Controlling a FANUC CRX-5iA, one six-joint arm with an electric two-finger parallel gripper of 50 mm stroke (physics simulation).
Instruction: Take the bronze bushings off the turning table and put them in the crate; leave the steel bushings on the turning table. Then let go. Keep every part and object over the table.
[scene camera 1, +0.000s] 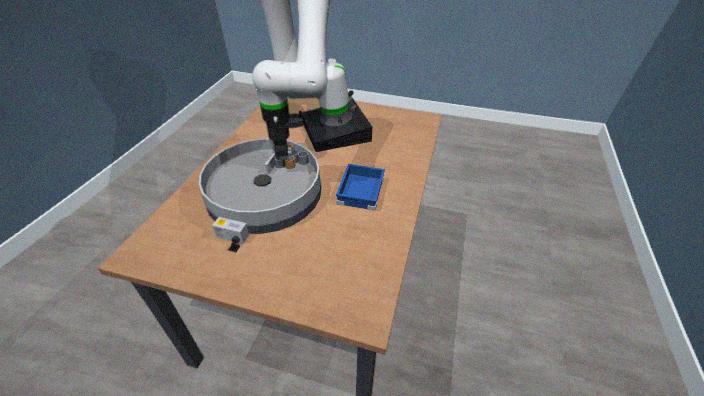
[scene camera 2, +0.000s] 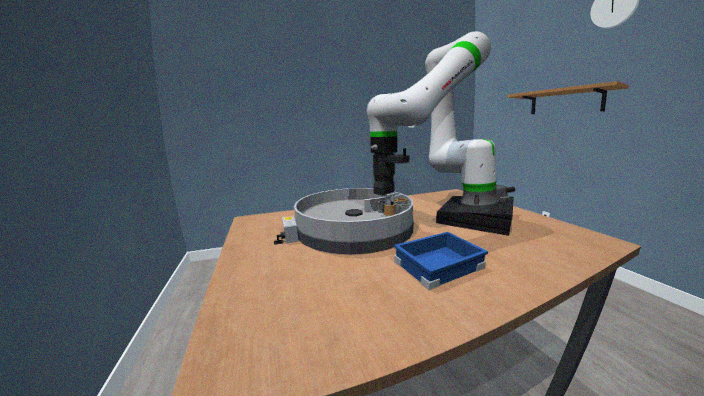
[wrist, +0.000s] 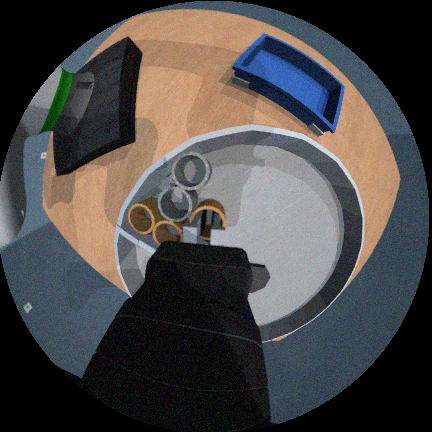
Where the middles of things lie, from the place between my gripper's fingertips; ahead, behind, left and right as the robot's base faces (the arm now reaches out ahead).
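As for my gripper, I find it 29 cm to the right of the blue crate (scene camera 2: 438, 259), 5 cm beyond it and 4 cm above it.
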